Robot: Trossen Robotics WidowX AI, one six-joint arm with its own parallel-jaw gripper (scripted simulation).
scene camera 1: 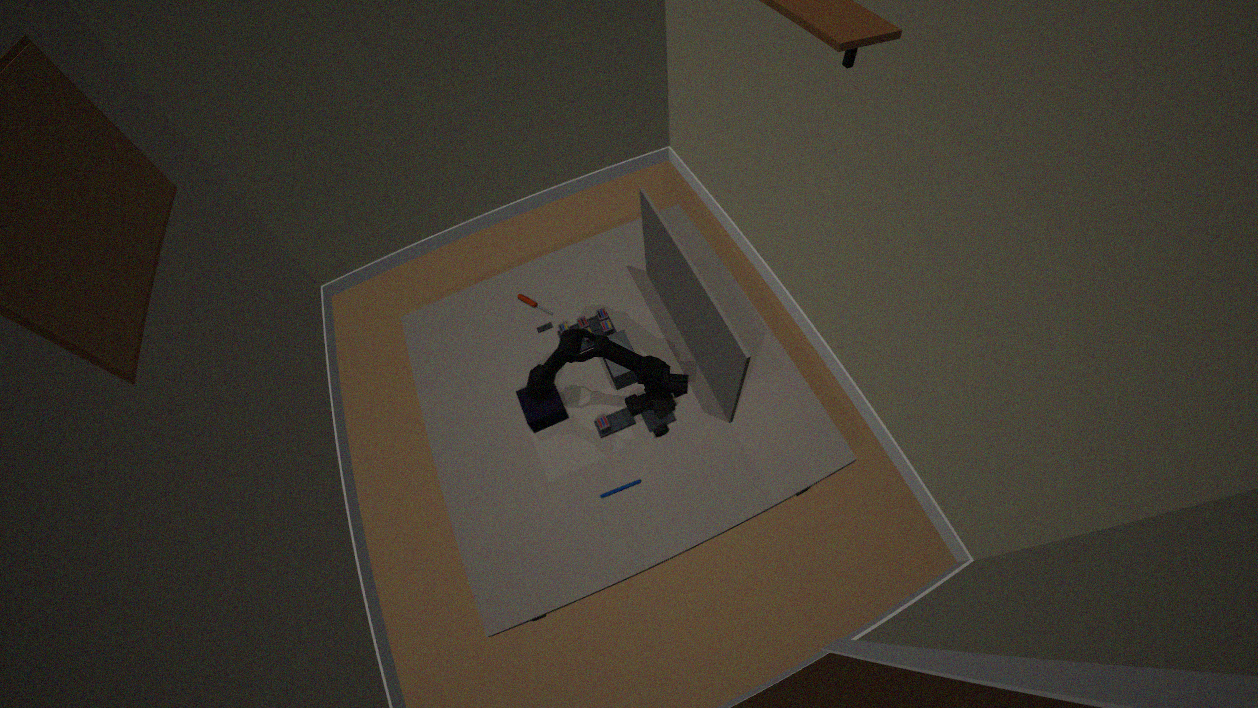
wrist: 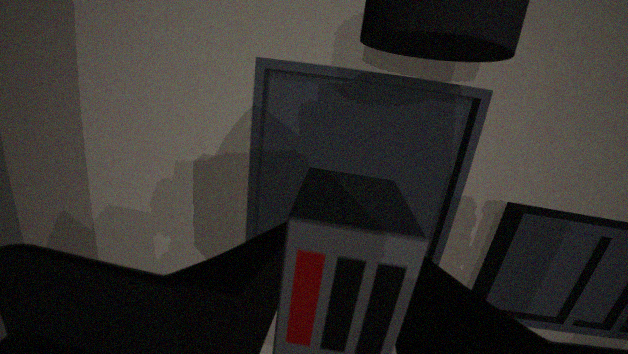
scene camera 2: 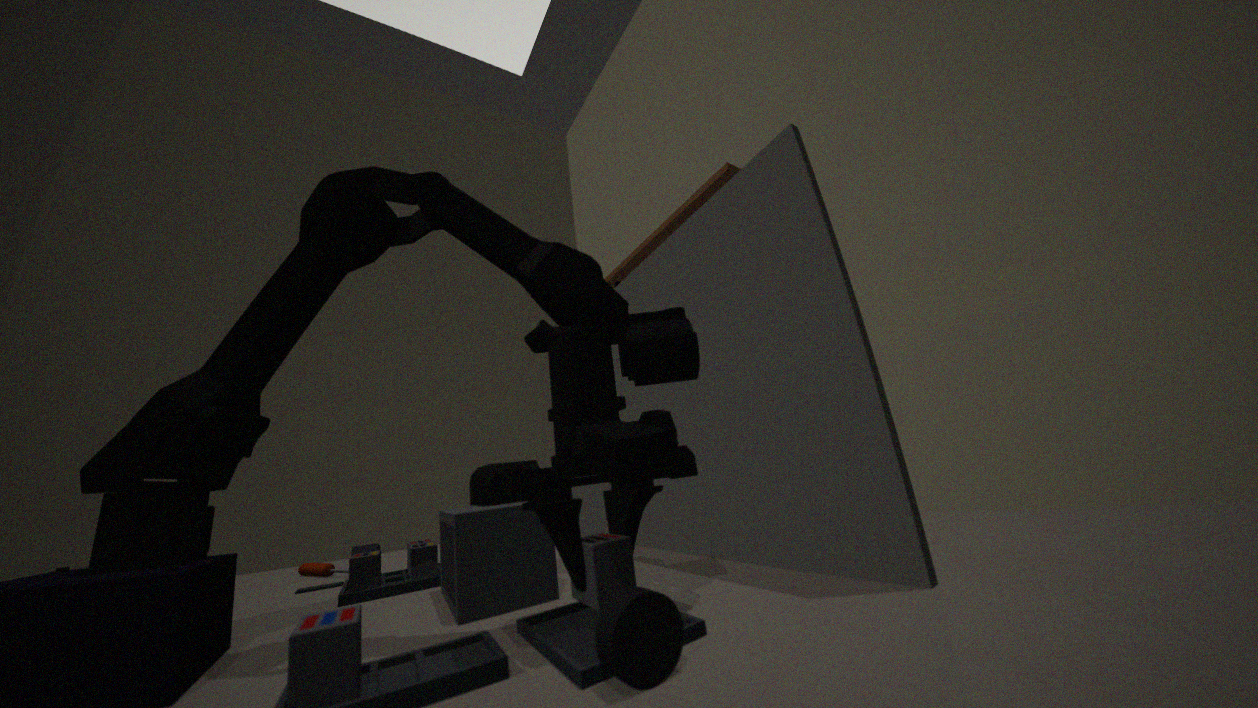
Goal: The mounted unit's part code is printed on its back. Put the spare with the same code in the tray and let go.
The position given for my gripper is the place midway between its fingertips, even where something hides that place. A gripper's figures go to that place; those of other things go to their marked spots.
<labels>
My gripper (scene camera 2: 602,584) is 0.36 m from the lens. A grey tray (scene camera 2: 565,636) is 0.37 m from the lens. A grey mounted unit (scene camera 2: 497,559) is 0.45 m from the lens. The marked spots on the grey tray and the grey mounted unit are 0.12 m apart.
</labels>
